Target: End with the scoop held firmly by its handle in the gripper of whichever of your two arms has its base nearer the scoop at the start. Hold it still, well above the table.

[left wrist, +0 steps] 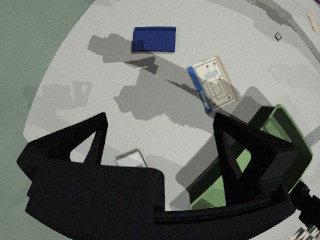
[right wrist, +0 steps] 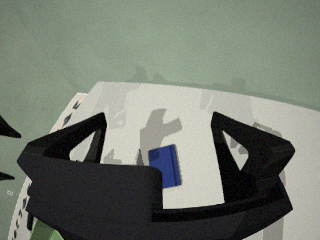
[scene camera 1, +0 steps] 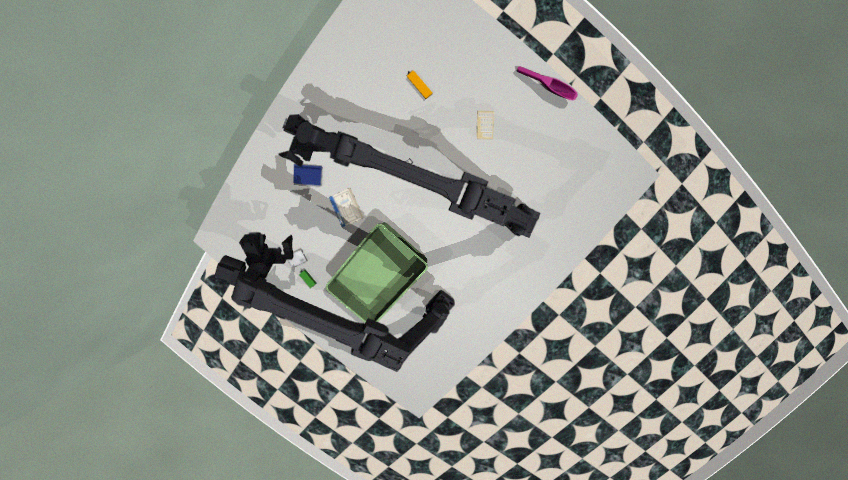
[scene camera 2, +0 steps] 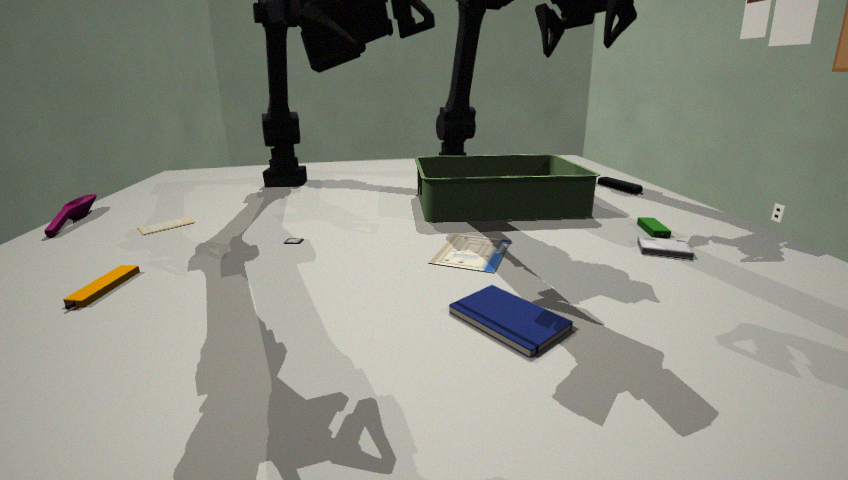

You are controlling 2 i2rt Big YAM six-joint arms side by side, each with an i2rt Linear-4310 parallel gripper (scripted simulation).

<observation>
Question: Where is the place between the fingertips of my right gripper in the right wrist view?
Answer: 158, 118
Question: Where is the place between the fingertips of my left gripper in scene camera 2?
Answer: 574, 50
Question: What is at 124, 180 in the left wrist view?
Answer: My left gripper.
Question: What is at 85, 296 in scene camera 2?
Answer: An orange stick-like object.
</observation>
